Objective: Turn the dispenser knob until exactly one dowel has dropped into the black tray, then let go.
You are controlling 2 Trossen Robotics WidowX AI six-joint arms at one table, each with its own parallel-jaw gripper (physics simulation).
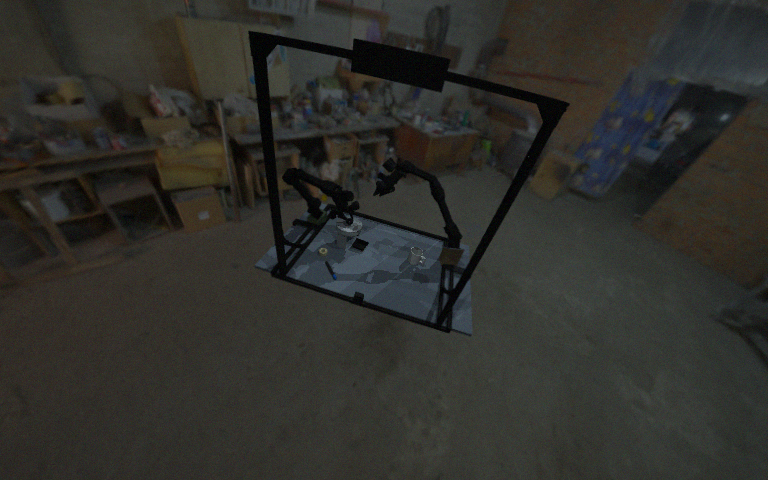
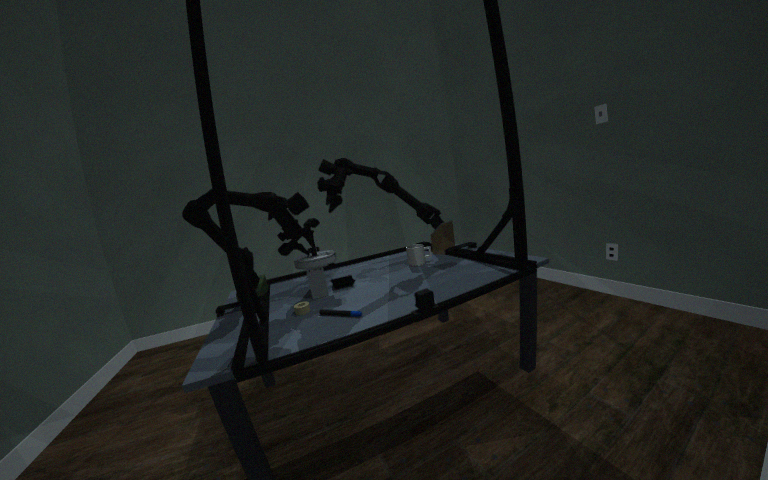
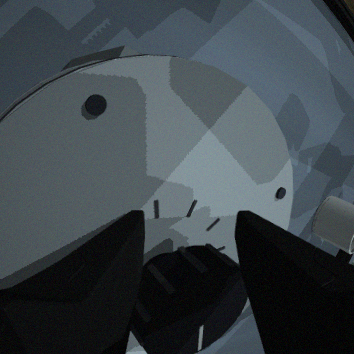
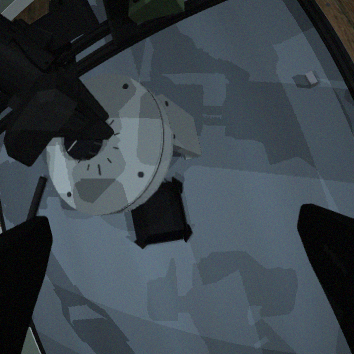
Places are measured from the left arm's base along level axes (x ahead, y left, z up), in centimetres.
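Where they show: left gripper, fingertip midpoint: (image 3: 190, 222) (image 4: 108, 126); right gripper, fingertip midpoint: (image 1: 376, 195) (image 2: 328, 209) (image 4: 175, 224); left arm's base, link origin: (image 1: 317, 214); right arm's base, link origin: (image 1: 453, 247) (image 2: 440, 227).
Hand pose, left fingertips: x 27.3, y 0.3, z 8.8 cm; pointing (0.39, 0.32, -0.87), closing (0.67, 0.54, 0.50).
Things, the pixels of their top centre, and the offset from my left fingertips. "spot": a spot on its surface instead.
- dispenser, top centre: (image 3: 161, 274) (image 4: 94, 141) (image 2: 314, 255) (image 1: 349, 223) dx +1.2, dy -2.5, dz -0.9 cm
- pale round disc, surface spot: (image 3: 105, 158) spot: dx -3.4, dy +0.3, dz -1.0 cm
- black knob, top centre: (image 3: 201, 318) (image 4: 78, 137) dx +1.2, dy -2.5, dz +1.9 cm
- black tray, top centre: (image 4: 156, 213) (image 2: 342, 279) (image 1: 360, 243) dx +9.9, dy -0.8, dz -13.1 cm
- white mug, surface spot: (image 3: 335, 223) spot: dx +40.1, dy +10.0, dz -10.9 cm
- tape roll, top centre: (image 2: 301, 304) (image 1: 323, 250) dx -3.0, dy -21.4, dz -13.0 cm
- blue-tipped pen, top centre: (image 4: 29, 208) (image 2: 339, 310) (image 1: 331, 269) dx +9.9, dy -29.4, dz -13.9 cm
- small black block, surface spot: (image 2: 424, 300) (image 1: 356, 298) spot: dx +33.6, dy -37.7, dz -12.1 cm
The dispenser (image 1: 350, 226) (image 2: 314, 260) is a pale round disc (image 3: 105, 158) (image 4: 140, 140) on a stem at the table's left, with tick marks around a black knob (image 3: 189, 281) (image 4: 82, 147). My left gripper (image 1: 348, 216) (image 2: 308, 248) (image 3: 190, 222) reaches down onto the disc, and its two fingers are shut on the knob's sides. The black tray (image 1: 359, 245) (image 2: 342, 282) (image 4: 159, 214) lies on the table beside the dispenser's foot; I see no dowel in it. My right gripper (image 1: 380, 188) (image 2: 332, 200) (image 4: 175, 224) is open and empty, high above the tray.
A white mug (image 1: 416, 254) (image 2: 416, 254) (image 3: 335, 223) stands mid-table. A tape roll (image 1: 323, 250) (image 2: 302, 308) and a blue-tipped pen (image 1: 331, 270) (image 2: 340, 312) lie in front of the dispenser. A small black block (image 1: 358, 298) (image 2: 424, 300) sits on the front edge. A brown board (image 1: 451, 255) (image 2: 443, 236) leans by the right arm's base.
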